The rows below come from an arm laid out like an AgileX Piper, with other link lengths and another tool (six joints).
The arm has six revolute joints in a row. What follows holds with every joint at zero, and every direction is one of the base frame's.
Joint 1 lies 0.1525 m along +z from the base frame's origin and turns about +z.
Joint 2 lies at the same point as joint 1 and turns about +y.
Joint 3 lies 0.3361 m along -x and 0.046 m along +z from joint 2 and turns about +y.
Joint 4 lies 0.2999 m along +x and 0.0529 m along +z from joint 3 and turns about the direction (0.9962, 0, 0.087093).
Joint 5 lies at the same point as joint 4 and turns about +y.
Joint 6 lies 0.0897 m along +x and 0.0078 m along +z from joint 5 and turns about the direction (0.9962, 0, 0.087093).
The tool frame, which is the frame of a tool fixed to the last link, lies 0.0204 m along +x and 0.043 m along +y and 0.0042 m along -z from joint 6; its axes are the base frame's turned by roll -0.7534, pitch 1.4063 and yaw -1.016 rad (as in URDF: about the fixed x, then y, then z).
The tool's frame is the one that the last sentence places.
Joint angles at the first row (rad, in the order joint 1, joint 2, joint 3, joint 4, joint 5, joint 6):
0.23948 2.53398 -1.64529 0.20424 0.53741 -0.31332
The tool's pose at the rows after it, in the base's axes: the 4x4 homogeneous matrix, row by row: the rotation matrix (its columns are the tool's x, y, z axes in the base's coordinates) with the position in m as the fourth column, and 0 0 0 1 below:
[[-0.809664 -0.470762 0.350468 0.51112], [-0.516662 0.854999 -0.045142 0.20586], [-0.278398 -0.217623 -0.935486 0.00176], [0 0 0 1]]
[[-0.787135 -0.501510 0.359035 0.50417], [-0.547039 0.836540 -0.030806 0.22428], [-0.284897 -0.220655 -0.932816 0.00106], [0 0 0 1]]
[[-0.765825 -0.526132 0.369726 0.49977], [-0.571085 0.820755 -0.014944 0.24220], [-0.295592 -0.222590 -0.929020 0.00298], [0 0 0 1]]
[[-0.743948 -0.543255 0.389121 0.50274], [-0.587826 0.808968 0.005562 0.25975], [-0.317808 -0.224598 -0.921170 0.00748], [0 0 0 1]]
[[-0.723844 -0.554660 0.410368 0.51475], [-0.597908 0.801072 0.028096 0.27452], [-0.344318 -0.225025 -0.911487 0.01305], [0 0 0 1]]
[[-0.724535 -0.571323 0.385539 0.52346], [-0.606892 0.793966 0.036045 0.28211], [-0.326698 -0.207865 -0.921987 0.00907], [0 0 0 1]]
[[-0.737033 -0.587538 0.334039 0.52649], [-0.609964 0.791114 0.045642 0.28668], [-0.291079 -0.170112 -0.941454 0.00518], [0 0 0 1]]
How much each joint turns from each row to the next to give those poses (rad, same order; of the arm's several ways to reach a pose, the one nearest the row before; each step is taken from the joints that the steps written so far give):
0.04693 0.00185 -0.00002 0.00951 -0.02418 -0.00559
0.03604 0.00189 -0.00114 0.00129 -0.00795 -0.00458
0.03325 0.00212 -0.01224 0.00114 -0.00137 -0.00035
0.02687 0.01213 -0.04442 0.00221 0.00903 -0.00002
0.01469 0.03054 -0.08832 0.00233 0.03112 -0.00273
0.00353 0.04945 -0.09417 0.00438 0.07002 -0.00094
0.00002 0.04050 -0.07227 0.02294 0.08258 -0.00590

